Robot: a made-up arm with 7 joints. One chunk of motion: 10 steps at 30 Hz.
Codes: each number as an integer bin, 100 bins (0 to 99) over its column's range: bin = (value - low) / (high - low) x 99, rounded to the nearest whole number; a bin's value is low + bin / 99 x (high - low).
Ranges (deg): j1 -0.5..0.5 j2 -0.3..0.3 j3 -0.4..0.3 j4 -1.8..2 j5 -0.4..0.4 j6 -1..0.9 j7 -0.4..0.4
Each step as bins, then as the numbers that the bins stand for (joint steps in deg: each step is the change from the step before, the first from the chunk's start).
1 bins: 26 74 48 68 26 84 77
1 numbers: -0.237 0.148 -0.061 0.810 -0.190 0.612 0.222
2 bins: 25 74 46 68 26 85 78
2 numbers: -0.247 0.148 -0.075 0.810 -0.190 0.631 0.230
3 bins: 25 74 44 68 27 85 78
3 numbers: -0.247 0.148 -0.089 0.810 -0.182 0.631 0.230
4 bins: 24 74 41 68 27 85 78
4 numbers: -0.258 0.148 -0.110 0.810 -0.182 0.631 0.230
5 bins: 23 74 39 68 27 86 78
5 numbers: -0.268 0.148 -0.124 0.810 -0.182 0.651 0.230
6 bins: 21 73 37 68 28 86 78
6 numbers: -0.288 0.142 -0.138 0.810 -0.174 0.651 0.230
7 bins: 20 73 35 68 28 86 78
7 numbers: -0.298 0.142 -0.153 0.810 -0.174 0.651 0.230
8 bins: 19 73 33 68 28 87 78
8 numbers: -0.308 0.142 -0.167 0.810 -0.174 0.670 0.230
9 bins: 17 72 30 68 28 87 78
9 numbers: -0.328 0.136 -0.188 0.810 -0.174 0.670 0.230
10 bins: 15 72 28 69 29 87 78
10 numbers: -0.348 0.136 -0.202 0.848 -0.166 0.670 0.230
